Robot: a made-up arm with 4 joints.
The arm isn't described. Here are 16 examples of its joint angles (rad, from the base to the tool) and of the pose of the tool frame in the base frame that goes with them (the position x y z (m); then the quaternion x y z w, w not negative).
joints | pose
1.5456 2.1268 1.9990 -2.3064 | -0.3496 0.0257 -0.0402 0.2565 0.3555 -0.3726 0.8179
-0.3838 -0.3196 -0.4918 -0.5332 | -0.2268 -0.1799 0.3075 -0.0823 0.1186 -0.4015 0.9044
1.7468 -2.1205 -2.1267 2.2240 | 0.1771 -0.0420 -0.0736 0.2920 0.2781 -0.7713 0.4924
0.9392 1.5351 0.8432 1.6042 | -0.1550 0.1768 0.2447 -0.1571 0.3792 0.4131 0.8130
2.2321 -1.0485 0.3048 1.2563 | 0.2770 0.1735 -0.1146 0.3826 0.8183 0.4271 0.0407
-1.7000 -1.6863 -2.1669 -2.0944 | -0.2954 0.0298 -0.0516 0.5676 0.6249 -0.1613 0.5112
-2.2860 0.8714 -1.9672 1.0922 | 0.2976 -0.0412 0.1215 0.6045 0.3427 0.6929 0.1923
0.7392 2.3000 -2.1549 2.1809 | -0.1493 0.0563 -0.1608 0.2232 -0.6541 0.6806 0.2433
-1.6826 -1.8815 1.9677 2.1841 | -0.1485 -0.0914 -0.1582 0.4240 -0.2859 0.7326 0.4491
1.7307 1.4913 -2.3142 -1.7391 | -0.3634 -0.0526 0.0364 -0.3465 -0.2324 -0.6027 0.6802
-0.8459 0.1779 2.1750 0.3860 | 0.1497 -0.0999 0.3197 0.1451 0.2048 0.5859 0.7706
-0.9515 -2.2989 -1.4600 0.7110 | -0.2697 0.0764 -0.2165 -0.8788 -0.0822 0.4380 0.1705
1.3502 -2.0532 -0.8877 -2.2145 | 0.2182 -0.1227 -0.1722 -0.2837 0.2380 0.7415 0.5595
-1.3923 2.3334 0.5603 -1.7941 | 0.3482 0.1294 -0.1377 0.6024 -0.5994 -0.4961 0.1781
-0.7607 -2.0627 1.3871 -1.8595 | -0.1507 -0.1430 -0.2954 -0.1471 -0.5779 -0.5098 0.6200
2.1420 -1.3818 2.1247 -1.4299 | 0.2726 0.2462 -0.0419 0.7506 -0.4232 0.4959 0.1074
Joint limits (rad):
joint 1: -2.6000..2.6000
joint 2: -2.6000..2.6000
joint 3: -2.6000..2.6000
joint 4: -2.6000..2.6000
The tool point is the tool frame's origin. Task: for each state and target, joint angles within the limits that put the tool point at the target. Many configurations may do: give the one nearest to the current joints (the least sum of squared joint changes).
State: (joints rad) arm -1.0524 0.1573 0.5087 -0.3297
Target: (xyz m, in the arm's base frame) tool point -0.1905 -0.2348 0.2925
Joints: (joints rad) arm -0.8194 -0.2149 0.7458 -0.0572
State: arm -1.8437 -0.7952 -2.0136 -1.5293
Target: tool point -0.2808 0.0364 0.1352
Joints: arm -1.6918 -1.1212 -2.0682 -1.9627
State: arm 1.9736 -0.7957 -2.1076 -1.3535
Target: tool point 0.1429 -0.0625 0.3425
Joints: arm 1.5879 -0.4727 -1.9326 -1.1419
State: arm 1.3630 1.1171 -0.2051 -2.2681
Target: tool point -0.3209 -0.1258 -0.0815
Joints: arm 1.6814 2.0318 -0.3615 -2.1423
